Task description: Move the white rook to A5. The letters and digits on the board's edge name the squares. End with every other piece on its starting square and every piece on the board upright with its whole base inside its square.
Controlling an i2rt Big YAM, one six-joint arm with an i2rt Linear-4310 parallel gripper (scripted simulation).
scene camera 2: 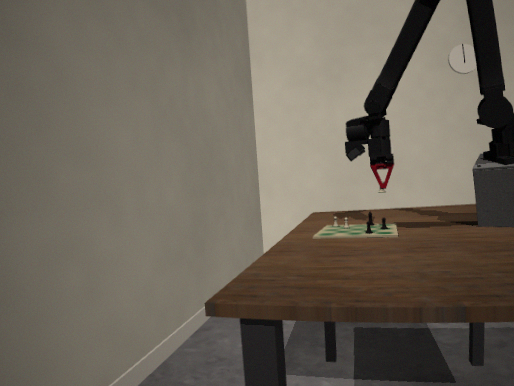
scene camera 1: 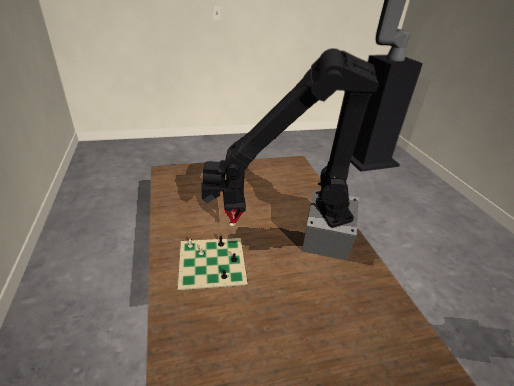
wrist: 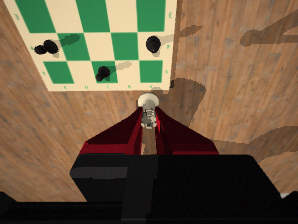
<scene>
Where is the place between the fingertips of the gripper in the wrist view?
148, 111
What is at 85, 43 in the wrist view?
A chessboard.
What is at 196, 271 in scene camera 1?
A chessboard.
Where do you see a chessboard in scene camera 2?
329, 231
</scene>
